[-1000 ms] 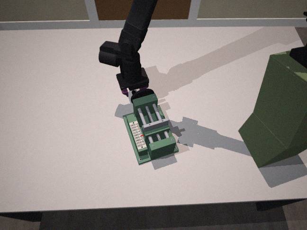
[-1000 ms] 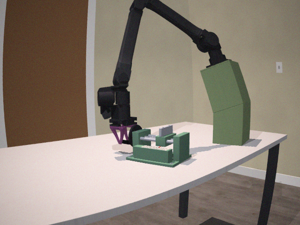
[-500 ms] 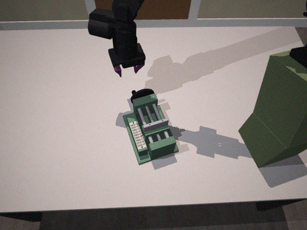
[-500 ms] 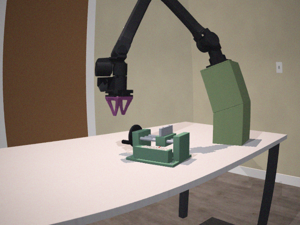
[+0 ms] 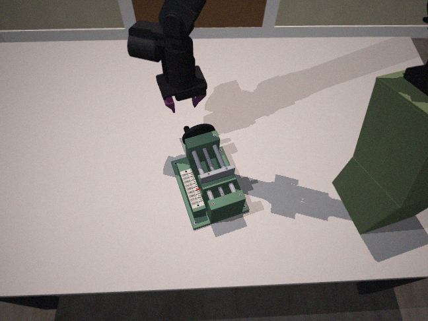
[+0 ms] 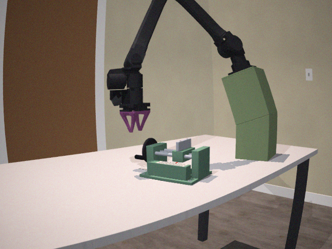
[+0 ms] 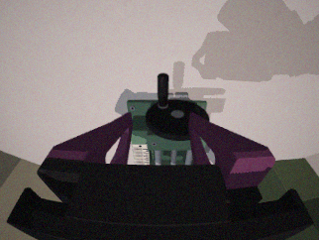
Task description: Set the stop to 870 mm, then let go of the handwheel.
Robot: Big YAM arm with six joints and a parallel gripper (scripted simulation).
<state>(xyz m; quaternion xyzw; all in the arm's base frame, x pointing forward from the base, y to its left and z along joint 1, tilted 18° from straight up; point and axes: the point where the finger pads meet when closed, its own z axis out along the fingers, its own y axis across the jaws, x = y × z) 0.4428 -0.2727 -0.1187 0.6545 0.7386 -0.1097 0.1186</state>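
The black handwheel handle lies 1 cm to the left of my hand and 10 cm below it. Also, from my hand: grey stop carriage: 3 cm behind, 18 cm to the left, 6 cm below; black handwheel: 1 cm behind, 3 cm to the left, 10 cm below.
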